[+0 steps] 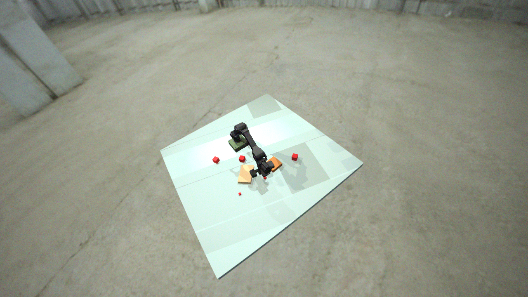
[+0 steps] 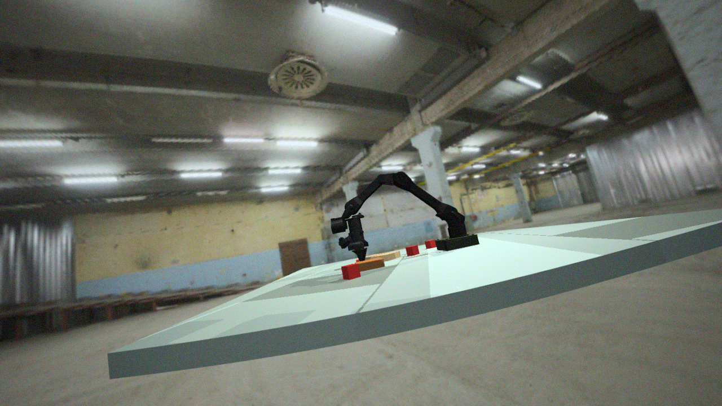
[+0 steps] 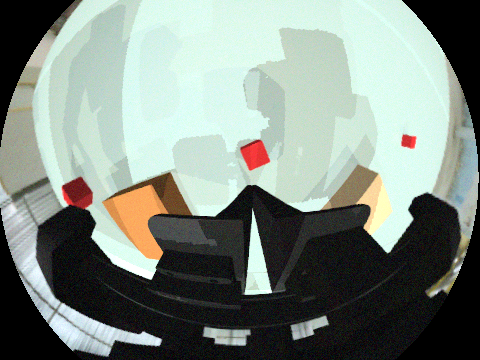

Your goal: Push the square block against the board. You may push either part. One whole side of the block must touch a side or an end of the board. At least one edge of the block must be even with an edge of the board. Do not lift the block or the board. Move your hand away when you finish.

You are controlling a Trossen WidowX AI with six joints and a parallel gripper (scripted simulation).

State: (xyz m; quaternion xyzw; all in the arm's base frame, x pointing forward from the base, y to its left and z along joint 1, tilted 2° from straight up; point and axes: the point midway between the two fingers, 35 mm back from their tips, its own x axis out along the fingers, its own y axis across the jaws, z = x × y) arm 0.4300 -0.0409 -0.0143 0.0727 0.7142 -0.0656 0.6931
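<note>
Right now my gripper tip is 12 cm to the right of the orange square block, 2 cm past it and 1 cm below it. From my gripper tip the other things lie so: pale wooden board: 10 cm to the right, 9 cm behind, 1 cm above.
</note>
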